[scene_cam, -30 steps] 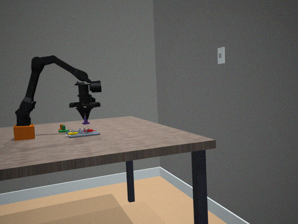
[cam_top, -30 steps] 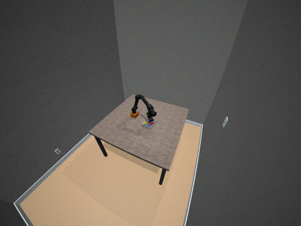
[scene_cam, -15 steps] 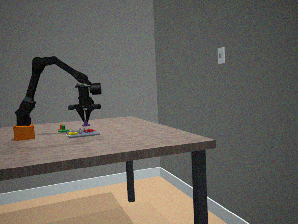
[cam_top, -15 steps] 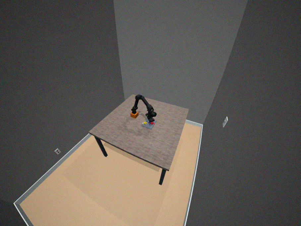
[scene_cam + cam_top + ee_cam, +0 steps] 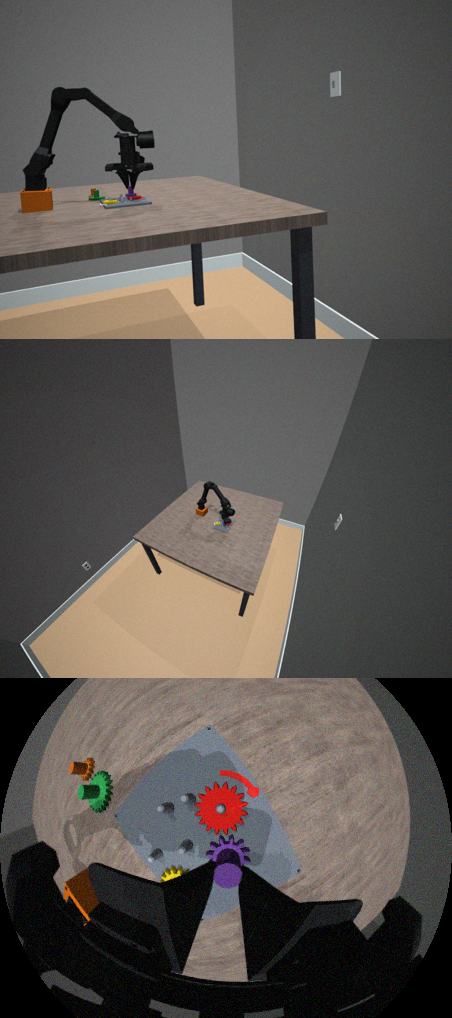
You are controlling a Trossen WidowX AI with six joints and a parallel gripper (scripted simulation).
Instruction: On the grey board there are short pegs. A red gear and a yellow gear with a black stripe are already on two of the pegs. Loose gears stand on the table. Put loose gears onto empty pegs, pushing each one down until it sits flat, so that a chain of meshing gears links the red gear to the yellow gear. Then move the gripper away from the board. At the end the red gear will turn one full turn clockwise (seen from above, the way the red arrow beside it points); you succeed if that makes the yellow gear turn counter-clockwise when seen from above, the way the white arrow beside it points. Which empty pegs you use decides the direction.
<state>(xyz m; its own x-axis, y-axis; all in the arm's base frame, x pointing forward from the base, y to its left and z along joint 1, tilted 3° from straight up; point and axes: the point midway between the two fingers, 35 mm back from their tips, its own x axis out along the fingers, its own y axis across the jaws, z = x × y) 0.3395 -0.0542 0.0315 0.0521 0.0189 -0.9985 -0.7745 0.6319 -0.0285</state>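
The red gear lies 40 mm to the left of my gripper tip, 40 mm below it and 20 mm ahead of it. The rest, counted from my gripper tip: green gear 180 mm to the left, 130 mm behind, 40 mm below; purple gear 10 mm below; yellow gear 80 mm behind, 40 mm below, 10 mm to the right.
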